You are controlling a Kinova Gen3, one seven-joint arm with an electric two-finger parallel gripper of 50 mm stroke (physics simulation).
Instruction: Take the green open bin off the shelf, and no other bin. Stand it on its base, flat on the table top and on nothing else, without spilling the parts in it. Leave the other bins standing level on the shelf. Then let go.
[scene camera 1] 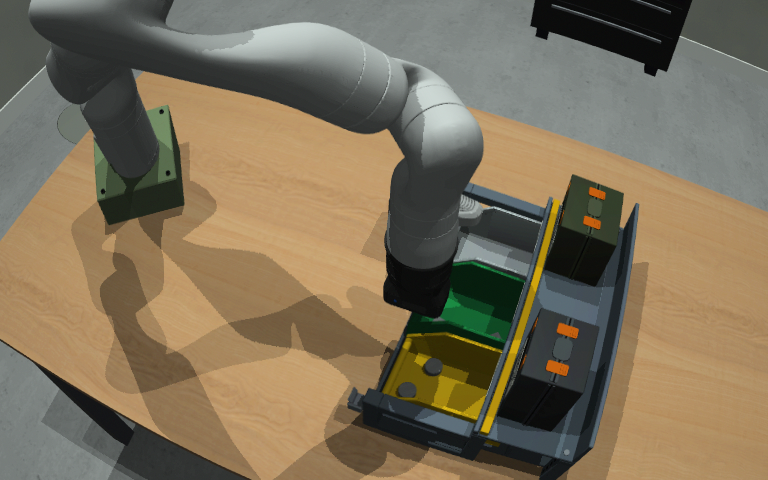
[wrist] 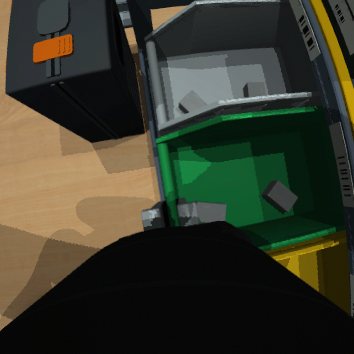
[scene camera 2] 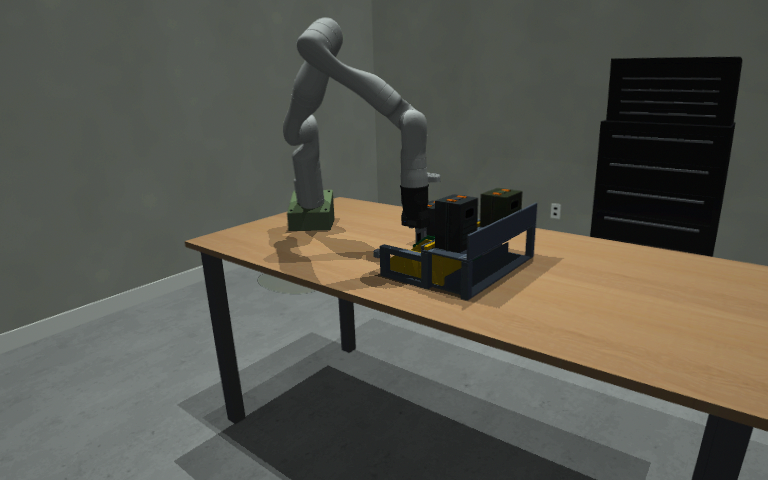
My gripper shows in scene camera 1 [420,307], in the wrist view and in scene camera 2. One and the same spot on my gripper: [scene camera 2: 419,233] is [wrist: 166,220].
